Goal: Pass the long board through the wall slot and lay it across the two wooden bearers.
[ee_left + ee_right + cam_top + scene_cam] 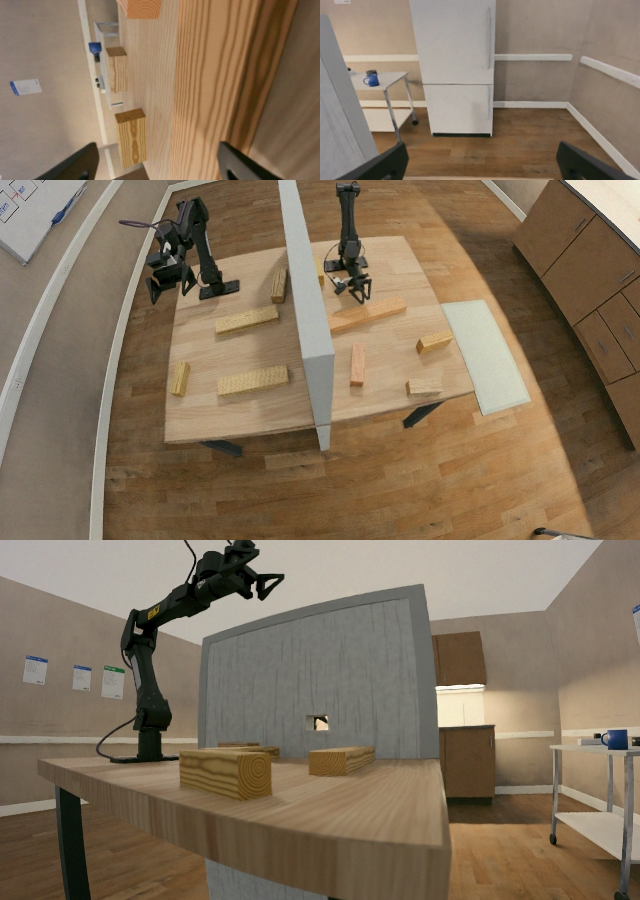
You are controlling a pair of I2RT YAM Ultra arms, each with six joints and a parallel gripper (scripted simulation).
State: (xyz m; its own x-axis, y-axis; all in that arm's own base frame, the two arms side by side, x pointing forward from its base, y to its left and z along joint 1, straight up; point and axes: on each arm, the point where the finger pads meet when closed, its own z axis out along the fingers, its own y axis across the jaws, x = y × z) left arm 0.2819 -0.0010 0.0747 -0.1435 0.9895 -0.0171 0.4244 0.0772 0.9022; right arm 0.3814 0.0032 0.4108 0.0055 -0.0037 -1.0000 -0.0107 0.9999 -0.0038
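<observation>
The long board lies 2 cm ahead of my left hand and 6 cm below it. From my left hand the other things lie so: small block: 14 cm ahead, 77 cm to the right, 5 cm below.
</observation>
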